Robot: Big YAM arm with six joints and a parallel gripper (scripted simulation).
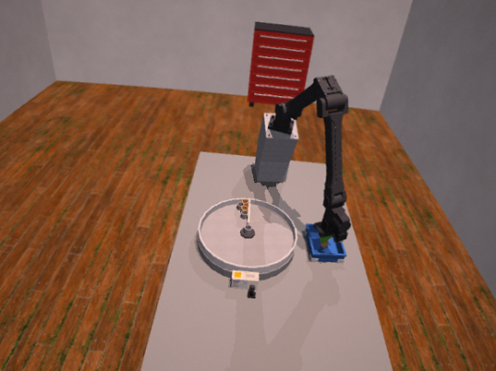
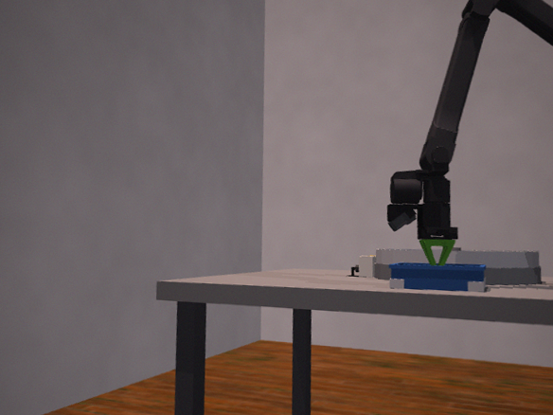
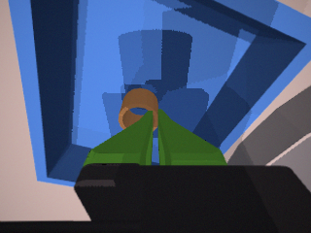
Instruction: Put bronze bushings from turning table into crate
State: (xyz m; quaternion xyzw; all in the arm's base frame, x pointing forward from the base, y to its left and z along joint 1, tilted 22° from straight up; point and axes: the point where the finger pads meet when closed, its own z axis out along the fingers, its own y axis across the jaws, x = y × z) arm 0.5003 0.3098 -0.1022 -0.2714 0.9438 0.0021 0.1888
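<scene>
The blue crate is 1 cm behind my hand, 1 cm to the left of it and 1 cm below it. Also, from my hand: turning table: 7 cm ahead, 33 cm to the right, 1 cm above.
</scene>
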